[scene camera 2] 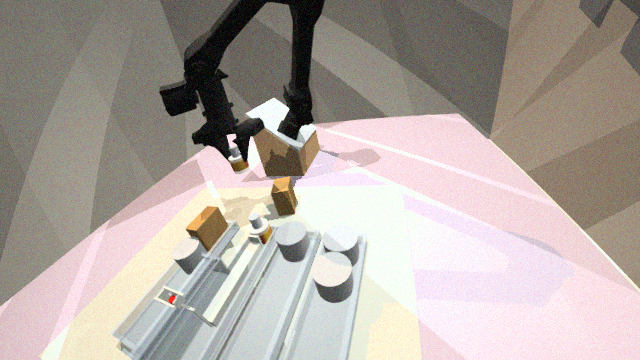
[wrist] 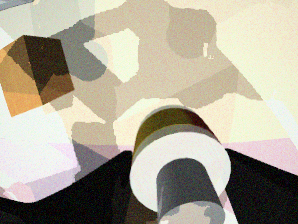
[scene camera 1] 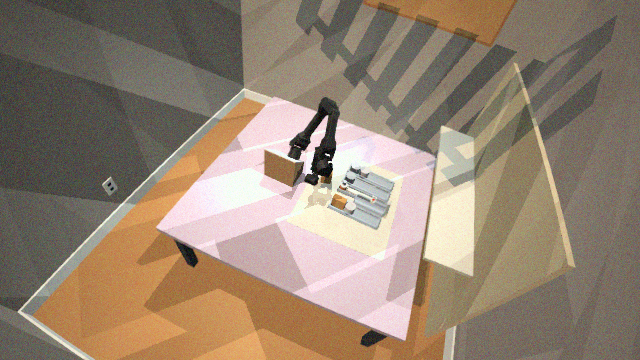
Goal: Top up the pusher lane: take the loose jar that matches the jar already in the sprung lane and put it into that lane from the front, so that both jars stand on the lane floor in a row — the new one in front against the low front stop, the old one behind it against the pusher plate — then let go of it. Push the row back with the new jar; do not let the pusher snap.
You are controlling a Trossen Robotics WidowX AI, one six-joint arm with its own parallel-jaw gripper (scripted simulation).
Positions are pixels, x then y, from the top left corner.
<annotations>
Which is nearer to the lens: the grey cylinder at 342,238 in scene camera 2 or the brown box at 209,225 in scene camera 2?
The grey cylinder.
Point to a grey cylinder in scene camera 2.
187,253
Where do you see a grey cylinder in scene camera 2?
292,238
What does the gripper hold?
A jar.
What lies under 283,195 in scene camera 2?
A brown box.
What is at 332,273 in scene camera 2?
A grey cylinder.
</annotations>
